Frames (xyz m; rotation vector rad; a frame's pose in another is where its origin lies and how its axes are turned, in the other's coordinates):
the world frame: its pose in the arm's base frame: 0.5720 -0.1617 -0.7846 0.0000 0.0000 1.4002
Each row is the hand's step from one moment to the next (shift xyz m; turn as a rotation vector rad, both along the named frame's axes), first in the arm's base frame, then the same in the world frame.
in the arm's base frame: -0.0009 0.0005 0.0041 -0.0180 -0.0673 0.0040
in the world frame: 0.0003 0.0010 0.0041 -0.0694 0.0063 0.0040
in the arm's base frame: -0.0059 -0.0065 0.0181 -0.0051 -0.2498 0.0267
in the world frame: -0.0074 0.0047 0.0181 -0.2470 -0.0374 0.0267
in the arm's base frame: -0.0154 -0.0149 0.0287 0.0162 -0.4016 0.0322
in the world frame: -0.0173 0.0126 0.0287 -0.3930 -0.0841 0.0322
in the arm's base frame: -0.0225 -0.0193 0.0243 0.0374 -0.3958 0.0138
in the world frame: -0.0228 0.0189 0.0243 -0.3837 -0.1041 0.0138
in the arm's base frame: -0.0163 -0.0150 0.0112 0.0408 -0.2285 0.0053
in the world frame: -0.0175 0.0135 0.0112 -0.2183 -0.0790 0.0053
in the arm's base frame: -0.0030 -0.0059 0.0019 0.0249 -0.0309 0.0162
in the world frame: -0.0063 0.0020 0.0019 -0.0262 -0.0298 0.0162
